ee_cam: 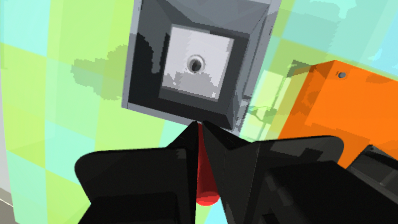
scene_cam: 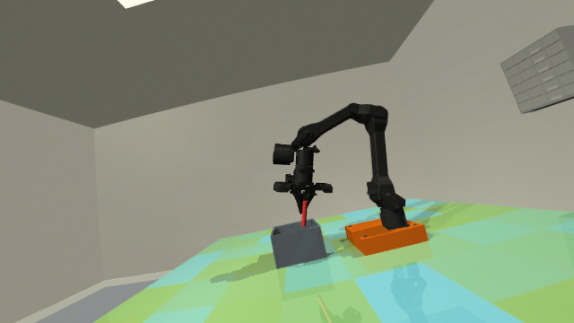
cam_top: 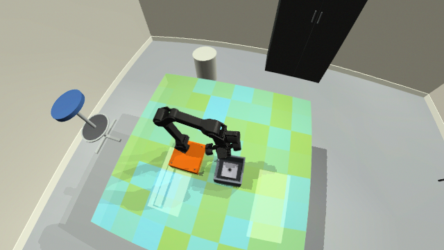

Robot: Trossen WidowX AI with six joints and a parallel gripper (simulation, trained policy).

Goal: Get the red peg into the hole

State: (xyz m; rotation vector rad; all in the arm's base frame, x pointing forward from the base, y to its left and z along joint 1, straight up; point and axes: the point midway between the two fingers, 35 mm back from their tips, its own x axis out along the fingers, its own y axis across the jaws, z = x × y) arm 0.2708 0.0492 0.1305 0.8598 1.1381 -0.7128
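Now: gripper tip 5 cm short of the grey box, 5 cm to the left of it and 12 cm above it. The rest, counted from my gripper tip: red peg 1 cm behind, 2 cm to the left.
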